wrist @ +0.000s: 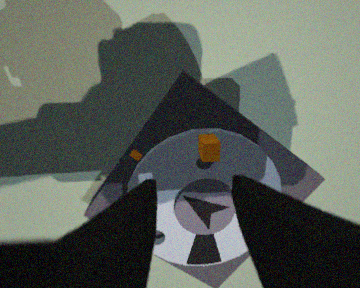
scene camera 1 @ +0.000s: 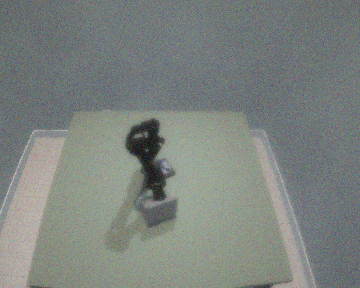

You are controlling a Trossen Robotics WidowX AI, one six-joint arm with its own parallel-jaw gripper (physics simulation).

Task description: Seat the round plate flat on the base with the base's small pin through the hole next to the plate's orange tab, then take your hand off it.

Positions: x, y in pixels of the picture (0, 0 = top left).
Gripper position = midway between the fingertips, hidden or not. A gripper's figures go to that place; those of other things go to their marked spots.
My gripper [wrist: 194, 187] is 0.11 m from the lens. A round plate [wrist: 172, 163]: 0.17 m from the lens.
